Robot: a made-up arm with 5 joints.
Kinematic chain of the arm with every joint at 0, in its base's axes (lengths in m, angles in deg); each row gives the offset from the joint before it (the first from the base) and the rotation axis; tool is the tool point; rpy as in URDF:
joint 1: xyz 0 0 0.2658 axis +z
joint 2: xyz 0 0 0 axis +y
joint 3: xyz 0.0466 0 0.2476 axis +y
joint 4: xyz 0.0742 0 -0.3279 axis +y
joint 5: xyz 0.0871 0 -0.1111 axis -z
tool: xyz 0 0 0 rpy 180 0 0
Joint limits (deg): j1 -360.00..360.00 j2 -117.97..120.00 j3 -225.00..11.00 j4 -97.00..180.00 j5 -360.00..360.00
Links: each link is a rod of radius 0.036 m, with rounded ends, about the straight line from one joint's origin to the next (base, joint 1, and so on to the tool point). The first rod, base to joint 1, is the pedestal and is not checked.
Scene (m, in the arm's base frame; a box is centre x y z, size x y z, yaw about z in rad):
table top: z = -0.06
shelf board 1: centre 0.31 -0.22 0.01 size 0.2 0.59 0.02 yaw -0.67
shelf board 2: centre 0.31 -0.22 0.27 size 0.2 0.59 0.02 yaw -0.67
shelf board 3: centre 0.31 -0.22 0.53 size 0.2 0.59 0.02 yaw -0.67
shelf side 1: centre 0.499 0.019 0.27 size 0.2 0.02 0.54 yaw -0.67
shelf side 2: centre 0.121 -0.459 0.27 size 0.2 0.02 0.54 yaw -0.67
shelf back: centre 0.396 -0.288 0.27 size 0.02 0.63 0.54 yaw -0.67
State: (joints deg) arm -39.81 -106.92 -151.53 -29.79 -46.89
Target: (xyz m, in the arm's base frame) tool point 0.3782 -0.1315 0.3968
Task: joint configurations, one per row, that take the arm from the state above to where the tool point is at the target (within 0.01 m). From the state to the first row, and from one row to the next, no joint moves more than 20 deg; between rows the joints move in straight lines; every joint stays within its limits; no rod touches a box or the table.
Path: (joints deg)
1: -35.11 -102.76 -133.59 -30.84 -46.89
2: -30.40 -98.59 -115.64 -31.89 -46.89
3: -25.70 -94.43 -97.70 -32.94 -46.89
4: -21.00 -90.27 -79.76 -33.99 -46.89
5: -16.29 -86.11 -61.81 -35.04 -46.89
6: -11.59 -81.94 -43.87 -36.09 -46.89
7: -6.89 -77.78 -25.93 -37.14 -46.89
8: -2.19 -73.62 -7.99 -38.20 -46.89
9: 2.52 -69.45 9.96 -39.25 -46.89
10: -4.71 -54.10 -4.46 -25.03 -46.89
11: -11.94 -38.74 -18.88 -10.81 -46.89
12: -19.17 -23.38 -33.30 3.40 -46.89

